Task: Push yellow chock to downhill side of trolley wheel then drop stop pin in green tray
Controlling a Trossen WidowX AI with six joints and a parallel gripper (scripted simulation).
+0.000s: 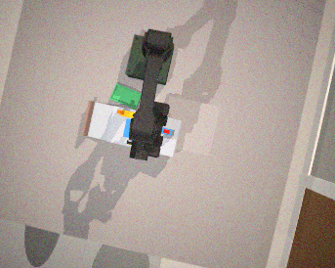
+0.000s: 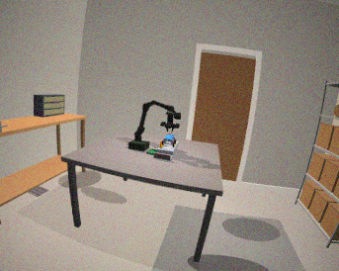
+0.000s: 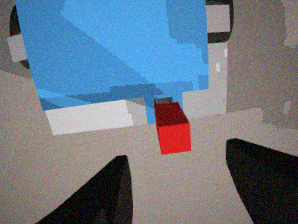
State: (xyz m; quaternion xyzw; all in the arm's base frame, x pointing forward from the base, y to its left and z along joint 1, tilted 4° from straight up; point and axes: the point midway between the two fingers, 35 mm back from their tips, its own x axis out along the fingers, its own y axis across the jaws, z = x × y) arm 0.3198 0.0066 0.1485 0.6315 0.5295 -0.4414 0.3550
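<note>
Right now the red-headed stop pin is 20 mm to the left of my gripper tip and 50 mm below it. From my gripper tip the other things lie so: blue trolley 80 mm to the right, 70 mm below; then yellow chock 70 mm behind, 150 mm to the right, 100 mm below; then green tray 140 mm behind, 170 mm to the right, 190 mm below.
</note>
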